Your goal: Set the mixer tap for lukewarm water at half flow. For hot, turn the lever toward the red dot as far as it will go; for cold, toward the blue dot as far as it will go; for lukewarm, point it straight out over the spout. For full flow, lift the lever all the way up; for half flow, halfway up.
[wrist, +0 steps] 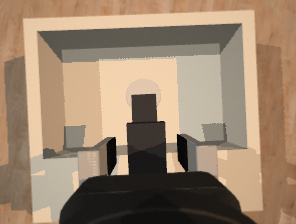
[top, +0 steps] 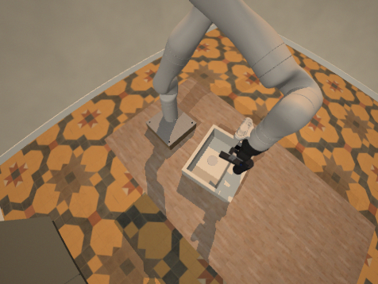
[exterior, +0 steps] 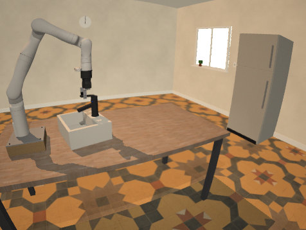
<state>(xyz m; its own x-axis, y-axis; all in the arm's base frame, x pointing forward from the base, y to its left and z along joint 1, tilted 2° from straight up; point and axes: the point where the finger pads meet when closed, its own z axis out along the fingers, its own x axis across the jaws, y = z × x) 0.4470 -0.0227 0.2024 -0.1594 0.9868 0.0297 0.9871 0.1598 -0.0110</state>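
Right now the black lever is 30 mm ahead of my hand and 10 mm below it. Round my hand: sink basin (240 mm below, 40 mm behind, 10 mm to the right); black mixer tap (50 mm below, 50 mm ahead, 10 mm to the left).
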